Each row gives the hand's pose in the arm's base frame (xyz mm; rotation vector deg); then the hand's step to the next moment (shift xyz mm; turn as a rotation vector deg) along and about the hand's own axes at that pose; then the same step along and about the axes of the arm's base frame.
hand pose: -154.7 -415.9 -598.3 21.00 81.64 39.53
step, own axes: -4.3 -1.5 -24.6 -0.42 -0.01 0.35
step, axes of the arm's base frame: -23.7 -8.0 -0.9 0.34 -0.21 0.37
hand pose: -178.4 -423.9 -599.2 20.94 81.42 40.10
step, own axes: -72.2 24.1 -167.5 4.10 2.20 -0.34
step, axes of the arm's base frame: -168.6 -56.8 47.1 -0.83 4.21 -1.84
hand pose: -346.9 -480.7 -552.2 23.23 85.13 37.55
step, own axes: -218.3 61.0 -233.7 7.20 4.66 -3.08
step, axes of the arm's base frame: -231.8 -123.3 192.5 -4.03 7.64 -2.90
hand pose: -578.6 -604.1 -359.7 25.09 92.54 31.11
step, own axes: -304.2 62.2 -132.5 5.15 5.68 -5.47
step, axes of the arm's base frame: -98.9 -136.4 292.6 -6.20 7.08 -0.47
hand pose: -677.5 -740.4 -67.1 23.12 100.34 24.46
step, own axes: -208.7 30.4 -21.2 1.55 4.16 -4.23
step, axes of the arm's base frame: 24.8 -76.4 196.2 -4.29 4.09 1.59
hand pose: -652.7 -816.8 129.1 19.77 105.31 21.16
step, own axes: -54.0 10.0 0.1 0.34 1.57 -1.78
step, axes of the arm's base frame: 16.0 -13.3 50.8 -1.72 1.43 0.86
